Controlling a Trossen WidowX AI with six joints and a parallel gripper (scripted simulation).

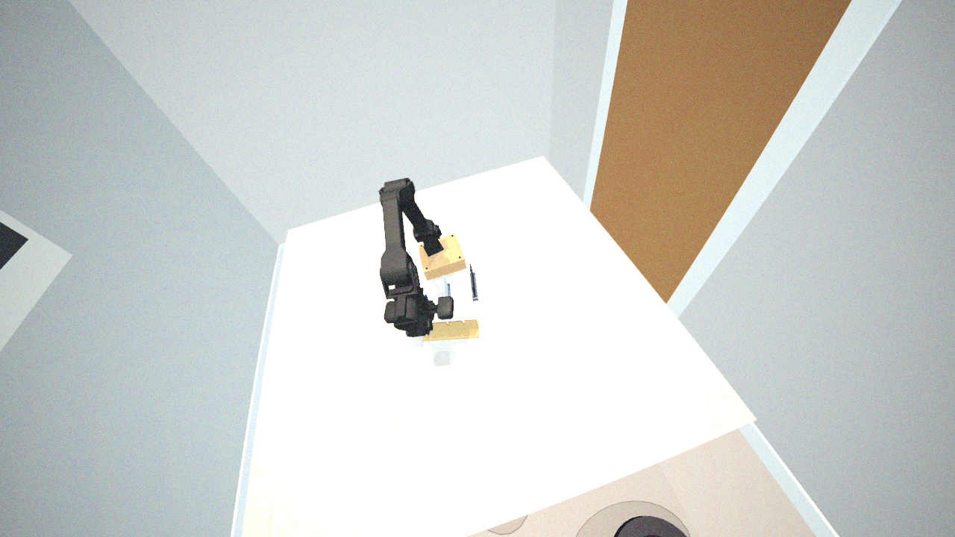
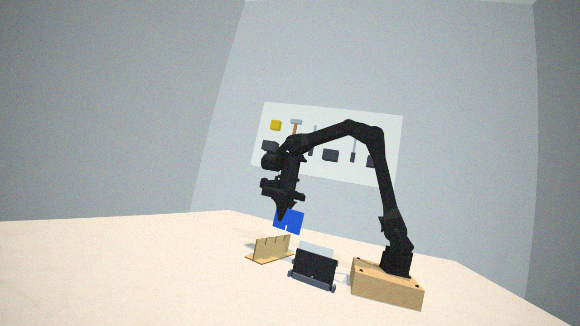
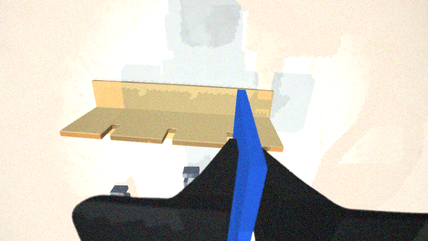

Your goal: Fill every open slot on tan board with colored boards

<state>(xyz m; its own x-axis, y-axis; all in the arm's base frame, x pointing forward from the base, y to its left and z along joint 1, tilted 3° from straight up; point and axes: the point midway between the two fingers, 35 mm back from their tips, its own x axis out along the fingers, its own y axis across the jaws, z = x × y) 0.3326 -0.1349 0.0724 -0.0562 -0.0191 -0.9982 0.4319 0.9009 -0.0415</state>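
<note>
My gripper tip is 20 mm past the blue board and 10 mm to the right of it. Round my gripper tip: tan board (60 mm to the left, 70 mm below); black board (120 mm behind, 200 mm to the left, 70 mm below).
</note>
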